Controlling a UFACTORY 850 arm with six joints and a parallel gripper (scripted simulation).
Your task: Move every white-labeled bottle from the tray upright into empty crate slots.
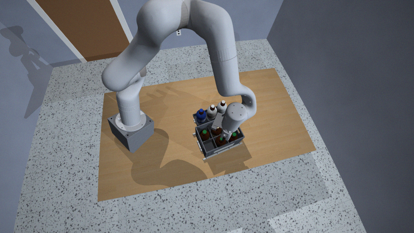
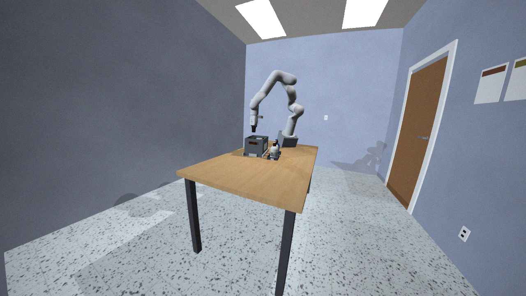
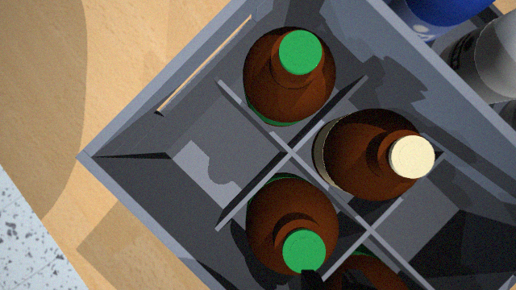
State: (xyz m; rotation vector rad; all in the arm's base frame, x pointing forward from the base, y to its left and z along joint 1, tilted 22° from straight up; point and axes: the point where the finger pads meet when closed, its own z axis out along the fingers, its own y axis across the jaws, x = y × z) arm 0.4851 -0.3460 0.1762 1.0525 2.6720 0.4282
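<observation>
Now: hand 70 mm past the blue-labeled bottle, 240 mm to the right of it and 160 mm above it. From my hand the other things lie so: crate: 40 mm to the left, 160 mm below; dark tray: 20 mm ahead, 250 mm to the left, 230 mm below.
</observation>
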